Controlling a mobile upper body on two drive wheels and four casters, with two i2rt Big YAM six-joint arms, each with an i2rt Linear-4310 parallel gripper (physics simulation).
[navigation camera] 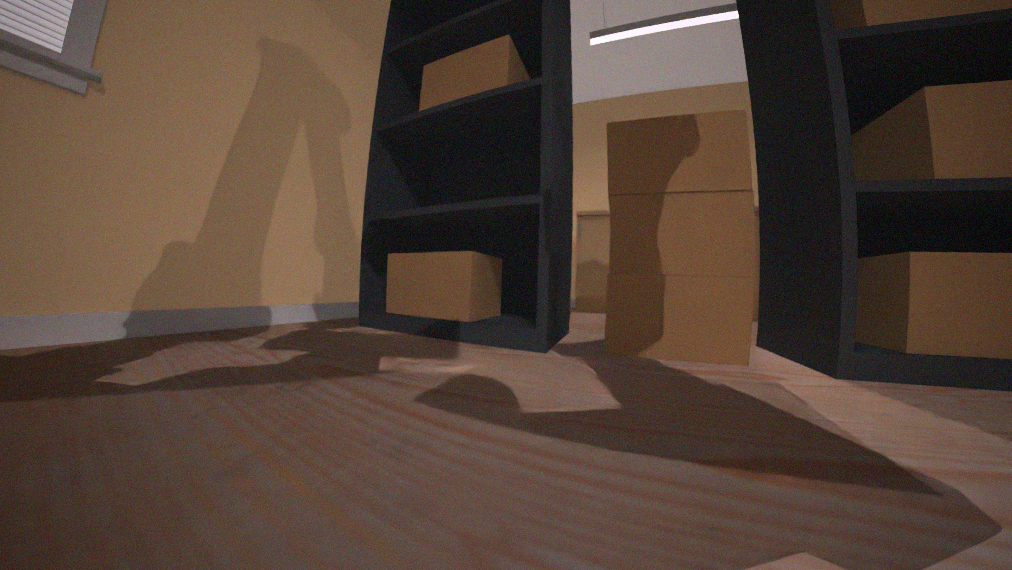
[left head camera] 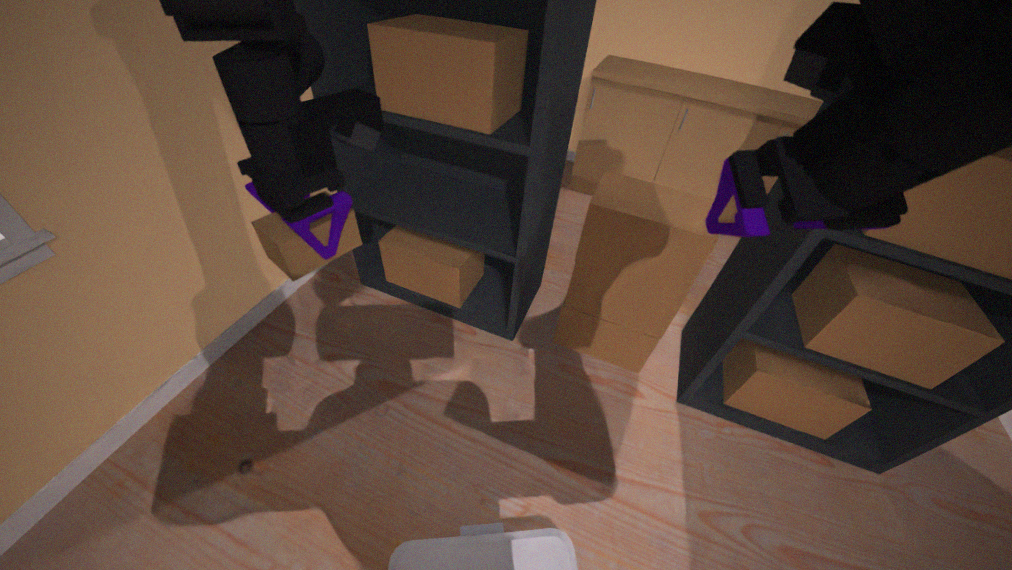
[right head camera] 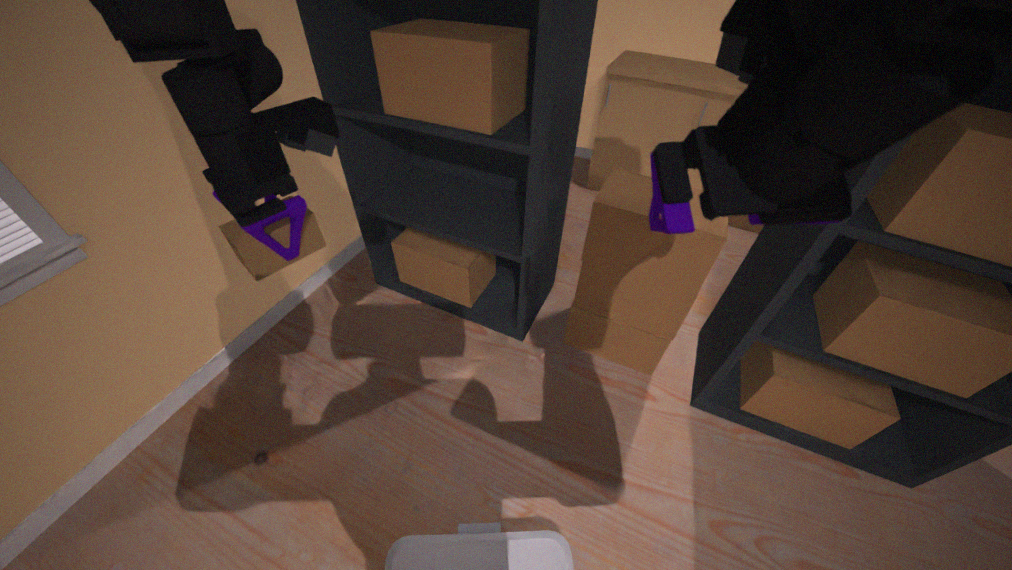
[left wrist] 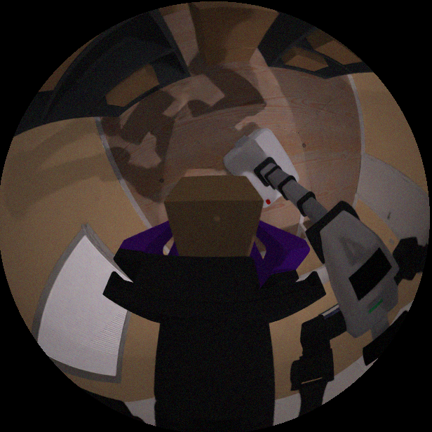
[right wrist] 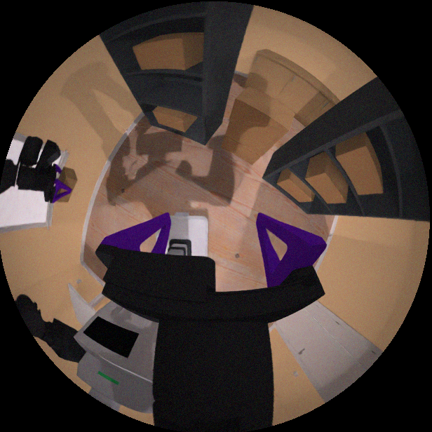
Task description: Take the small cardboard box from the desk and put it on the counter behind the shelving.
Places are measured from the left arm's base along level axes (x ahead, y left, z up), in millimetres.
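Where they show: left gripper, between the fingertips: (left head camera: 315,245) (right head camera: 282,247); right gripper, between the fingertips: (left head camera: 751,224) (right head camera: 701,220).
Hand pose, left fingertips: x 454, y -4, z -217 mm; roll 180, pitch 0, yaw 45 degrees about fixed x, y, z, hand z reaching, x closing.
Note:
After its pixels a point has its place.
The small cardboard box (left head camera: 276,249) @(x 407, y 15, z -185 mm) (right head camera: 244,247) @(x 404, y 2, z -177 mm) (left wrist: 215,187) (right wrist: 70,178) is held in the air between the purple fingers of my left gripper (left head camera: 311,230) @(x 454, y -4, z -217 mm) (right head camera: 272,235) @(x 454, y -4, z -217 mm) (left wrist: 214,217), close to the left wall in the head views. My right gripper (left head camera: 786,228) (right head camera: 722,225) @(x 364, y -461, z -119 mm) (right wrist: 213,217) is open with no object between its fingers. The counter (left head camera: 708,88) @(x 2435, y -1751, z -500 mm) (right head camera: 672,74) @(x 2504, y -1411, z -500 mm) (navigation camera: 593,214) @(x 2559, y -1162, z -538 mm) stands against the far wall, beyond the gap between two dark shelf units. The desk does not show.
The left shelf unit (left head camera: 559,106) @(x 1332, y -505, z -329 mm) (right head camera: 559,141) @(x 1368, y -523, z -469 mm) (navigation camera: 555,177) @(x 1250, y -461, z -796 mm) and right shelf unit (left head camera: 722,318) @(x 935, y -1217, z -967 mm) (right head camera: 743,318) @(x 896, y -1196, z -912 mm) (navigation camera: 793,212) @(x 1001, y -1251, z -907 mm) hold cardboard boxes. A tall stack of large cardboard boxes (left head camera: 630,283) @(x 1072, y -842, z -897 mm) (right head camera: 637,283) @(x 1074, y -838, z -899 mm) (navigation camera: 708,233) @(x 1037, y -909, z -1005 mm) stands in the gap between them, in front of the counter.

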